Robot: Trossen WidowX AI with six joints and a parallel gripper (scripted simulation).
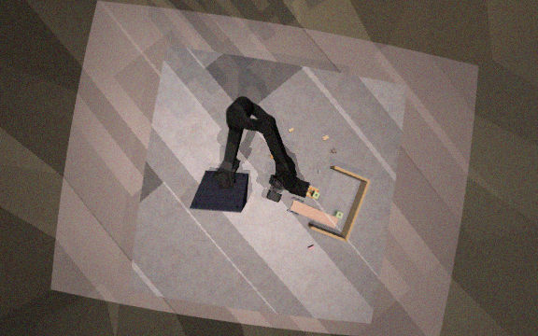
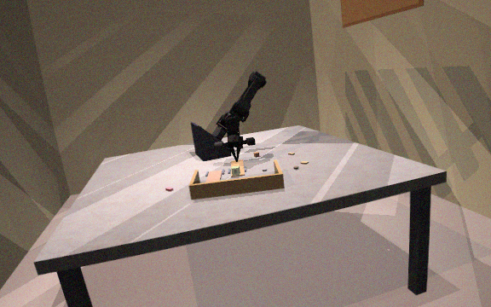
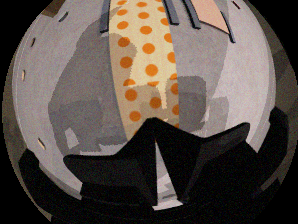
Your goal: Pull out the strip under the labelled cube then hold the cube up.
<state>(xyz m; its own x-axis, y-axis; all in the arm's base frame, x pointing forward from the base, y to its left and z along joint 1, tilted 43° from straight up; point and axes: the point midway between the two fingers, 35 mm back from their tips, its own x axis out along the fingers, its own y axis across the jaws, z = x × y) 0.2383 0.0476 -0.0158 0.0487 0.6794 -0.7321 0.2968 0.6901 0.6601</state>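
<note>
Now: the salmon strip 19 cm ahead of my gripper tip and 17 cm to the right of it. From my gripper tip the other things lie so: red chip 19 cm ahead, 34 cm to the right.
</note>
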